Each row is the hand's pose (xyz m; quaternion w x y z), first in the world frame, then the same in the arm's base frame.
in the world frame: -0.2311 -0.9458 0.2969 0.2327 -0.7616 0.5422 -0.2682
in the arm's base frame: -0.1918 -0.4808 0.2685 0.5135 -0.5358 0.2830 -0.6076
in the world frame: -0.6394 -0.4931 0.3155 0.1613 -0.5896 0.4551 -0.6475
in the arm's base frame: -0.4425 -0.0782 -0.1149 0.4318 -0.1837 0.2646 -0.8425
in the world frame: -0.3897 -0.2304 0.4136 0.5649 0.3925 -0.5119 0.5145
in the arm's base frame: -0.4595 0.1988 0.1380 0.1629 0.1015 -0.7110 0.6765
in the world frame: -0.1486 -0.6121 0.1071 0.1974 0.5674 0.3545 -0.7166
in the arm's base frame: -0.0315 -0.1233 0.2422 0.3988 0.8370 0.2439 -0.2844
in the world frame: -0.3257 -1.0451 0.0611 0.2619 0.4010 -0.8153 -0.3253
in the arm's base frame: -0.0075 -0.5661 0.0864 0.1944 -0.5729 0.7945 0.0532
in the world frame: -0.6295 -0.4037 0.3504 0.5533 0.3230 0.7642 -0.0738
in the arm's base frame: -0.4815 0.0079 -0.0957 0.8743 0.2645 0.3748 0.1587
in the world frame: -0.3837 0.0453 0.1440 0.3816 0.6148 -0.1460 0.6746
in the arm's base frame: -0.2525 0.4986 0.0113 0.1884 0.1755 -0.2909 0.9214
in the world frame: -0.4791 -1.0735 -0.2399 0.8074 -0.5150 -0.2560 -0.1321
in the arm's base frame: 0.2007 -0.5812 -0.1808 0.5613 -0.3357 -0.6802 -0.3310
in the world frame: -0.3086 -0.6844 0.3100 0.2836 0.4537 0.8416 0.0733
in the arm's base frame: -0.2715 -0.2317 0.1904 0.6757 0.2876 0.5909 0.3341
